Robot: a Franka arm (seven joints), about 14 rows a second.
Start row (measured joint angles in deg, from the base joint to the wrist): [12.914 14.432 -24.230 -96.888 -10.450 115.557 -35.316]
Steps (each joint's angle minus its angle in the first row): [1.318 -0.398 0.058 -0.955 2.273 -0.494 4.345]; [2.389 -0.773 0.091 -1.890 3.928 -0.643 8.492]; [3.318 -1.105 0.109 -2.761 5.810 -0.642 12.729]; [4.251 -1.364 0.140 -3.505 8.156 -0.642 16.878]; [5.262 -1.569 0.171 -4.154 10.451 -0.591 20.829]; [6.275 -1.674 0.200 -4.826 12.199 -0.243 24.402]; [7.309 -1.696 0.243 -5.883 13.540 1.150 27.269]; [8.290 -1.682 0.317 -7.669 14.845 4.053 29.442]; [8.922 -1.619 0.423 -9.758 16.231 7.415 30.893]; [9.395 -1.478 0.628 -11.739 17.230 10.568 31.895]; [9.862 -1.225 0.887 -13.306 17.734 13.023 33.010]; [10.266 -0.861 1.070 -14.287 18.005 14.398 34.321]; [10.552 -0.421 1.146 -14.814 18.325 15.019 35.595]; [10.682 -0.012 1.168 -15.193 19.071 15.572 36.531]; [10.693 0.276 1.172 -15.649 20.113 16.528 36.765]
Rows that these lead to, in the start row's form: [14.232 14.034 -24.172 -97.843 -8.177 115.063 -30.971]; [15.303 13.659 -24.139 -98.778 -6.522 114.914 -26.824]; [16.232 13.327 -24.121 -99.649 -4.640 114.915 -22.587]; [17.165 13.068 -24.090 -100.393 -2.294 114.915 -18.438]; [18.176 12.863 -24.059 -101.042 0.001 114.966 -14.487]; [19.189 12.758 -24.030 -101.714 1.749 115.314 -10.914]; [20.223 12.736 -23.987 -102.771 3.090 116.707 -8.047]; [21.204 12.750 -23.913 -104.557 4.395 119.610 -5.874]; [21.836 12.813 -23.807 -106.646 5.781 122.972 -4.423]; [22.309 12.954 -23.602 -108.627 6.780 126.125 -3.421]; [22.776 13.207 -23.343 -110.194 7.284 128.580 -2.306]; [23.180 13.571 -23.160 -111.175 7.555 129.955 -0.995]; [23.466 14.011 -23.084 -111.702 7.875 130.576 0.279]; [23.596 14.420 -23.062 -112.081 8.621 131.129 1.215]; [23.607 14.708 -23.058 -112.537 9.663 132.085 1.449]
